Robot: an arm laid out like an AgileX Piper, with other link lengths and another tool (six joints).
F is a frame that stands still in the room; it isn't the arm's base.
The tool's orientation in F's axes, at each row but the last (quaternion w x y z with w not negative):
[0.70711 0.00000 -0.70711 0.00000]
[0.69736 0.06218 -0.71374 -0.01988]
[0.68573 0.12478 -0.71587 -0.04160]
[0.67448 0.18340 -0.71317 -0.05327]
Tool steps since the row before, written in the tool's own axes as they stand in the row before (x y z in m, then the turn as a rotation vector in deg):
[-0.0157 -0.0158 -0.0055 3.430 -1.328 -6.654]
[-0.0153 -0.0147 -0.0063 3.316 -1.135 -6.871]
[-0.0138 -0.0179 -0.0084 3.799 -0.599 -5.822]
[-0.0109 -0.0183 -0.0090 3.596 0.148 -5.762]
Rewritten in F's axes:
[0.0055 -0.0158 -0.0157 6.654 -1.328 3.430]
[0.0075 -0.0124 -0.0167 6.861 -1.111 3.345]
[0.0109 -0.0131 -0.0171 5.741 -0.824 3.879]
[0.0126 -0.0118 -0.0154 5.545 -0.074 3.924]

